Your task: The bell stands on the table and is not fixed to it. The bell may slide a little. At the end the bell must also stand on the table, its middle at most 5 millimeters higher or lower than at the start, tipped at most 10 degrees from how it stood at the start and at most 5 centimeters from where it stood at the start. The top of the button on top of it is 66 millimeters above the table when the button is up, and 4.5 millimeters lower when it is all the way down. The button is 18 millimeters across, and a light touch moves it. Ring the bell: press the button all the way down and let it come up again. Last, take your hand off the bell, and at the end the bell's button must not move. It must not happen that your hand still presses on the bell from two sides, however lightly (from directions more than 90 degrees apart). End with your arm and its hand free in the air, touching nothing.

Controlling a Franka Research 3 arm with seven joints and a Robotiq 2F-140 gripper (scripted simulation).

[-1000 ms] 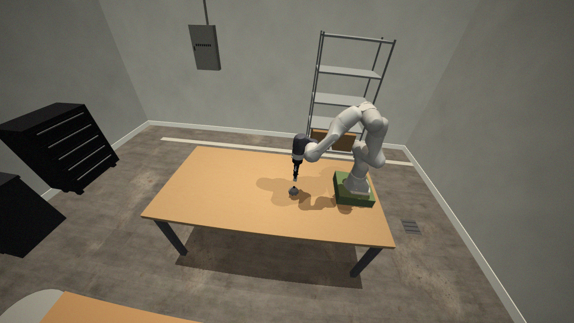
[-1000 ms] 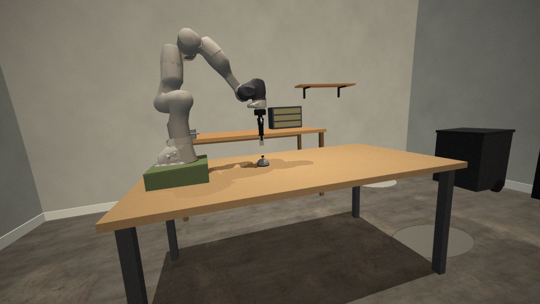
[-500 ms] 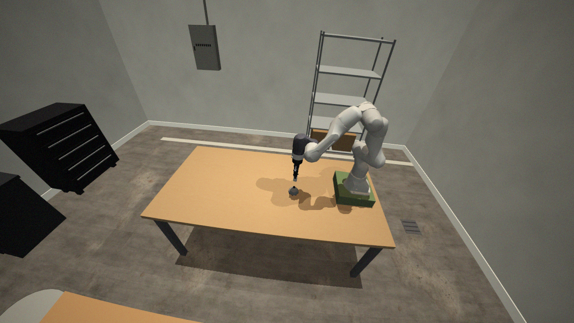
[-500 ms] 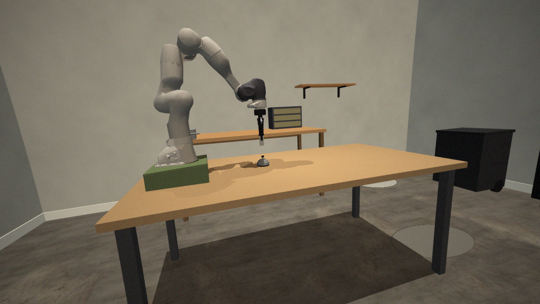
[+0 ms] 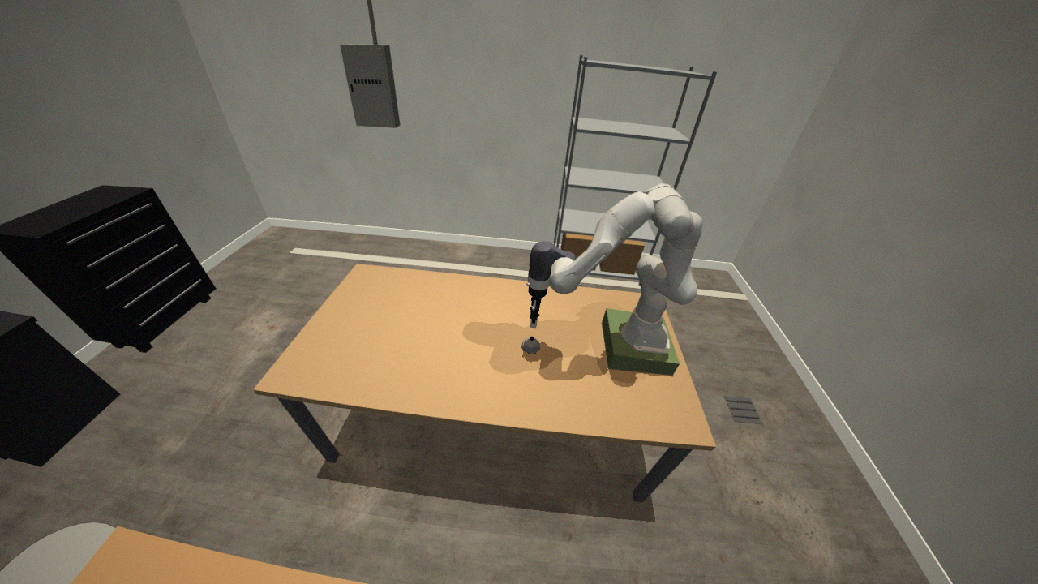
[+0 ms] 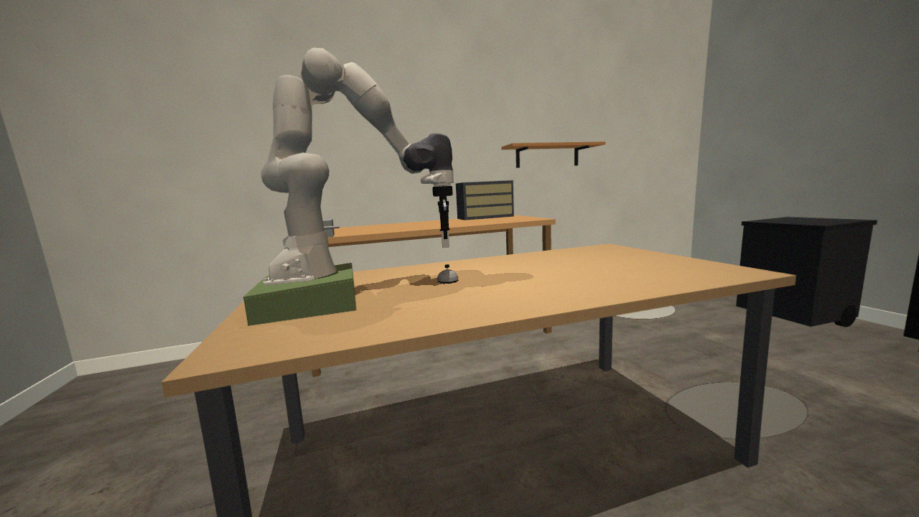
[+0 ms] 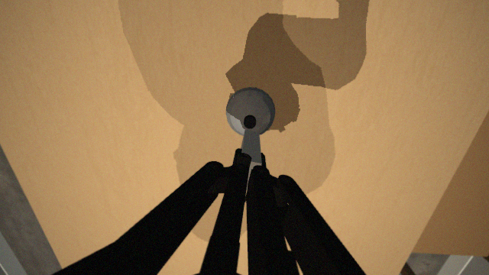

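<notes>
The black button is 11 cm below my hand. The rest, counted from my hand: grey dome bell: 13 cm below.
</notes>
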